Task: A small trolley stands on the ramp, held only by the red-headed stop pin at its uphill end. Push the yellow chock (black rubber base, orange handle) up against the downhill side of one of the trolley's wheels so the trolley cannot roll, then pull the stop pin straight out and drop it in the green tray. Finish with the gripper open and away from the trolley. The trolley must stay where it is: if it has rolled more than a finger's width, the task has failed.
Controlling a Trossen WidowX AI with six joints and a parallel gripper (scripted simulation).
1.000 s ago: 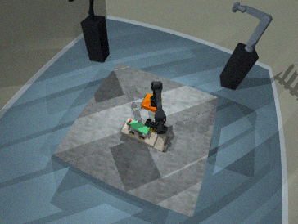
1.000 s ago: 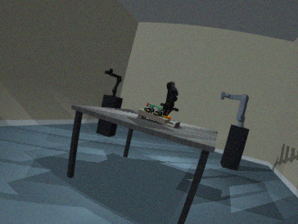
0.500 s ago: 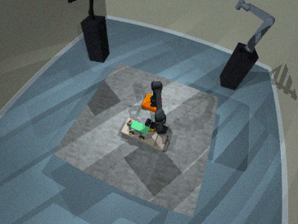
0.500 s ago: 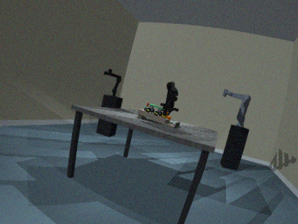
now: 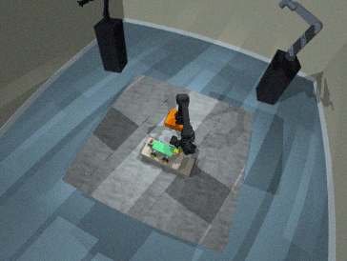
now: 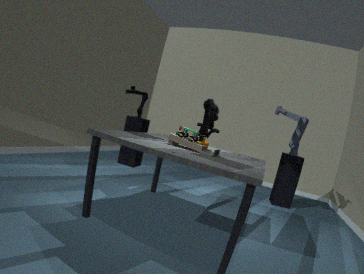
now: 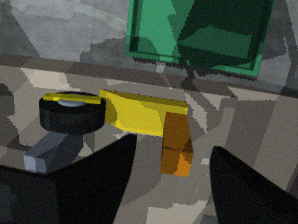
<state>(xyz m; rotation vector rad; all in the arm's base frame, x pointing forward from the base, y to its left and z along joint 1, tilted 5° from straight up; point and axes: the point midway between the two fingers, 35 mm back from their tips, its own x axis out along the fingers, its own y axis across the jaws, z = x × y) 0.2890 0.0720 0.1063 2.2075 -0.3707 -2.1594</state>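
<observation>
Right now the yellow chock is 40 mm below my gripper tip and 20 mm to the right of it. From my gripper tip the other things lie so: beige ramp (120 mm to the right, 70 mm below, 40 mm ahead); then green trolley (130 mm to the right, 40 mm ahead, 10 mm below); then green tray (130 mm below, 60 mm behind, 10 mm to the left).
</observation>
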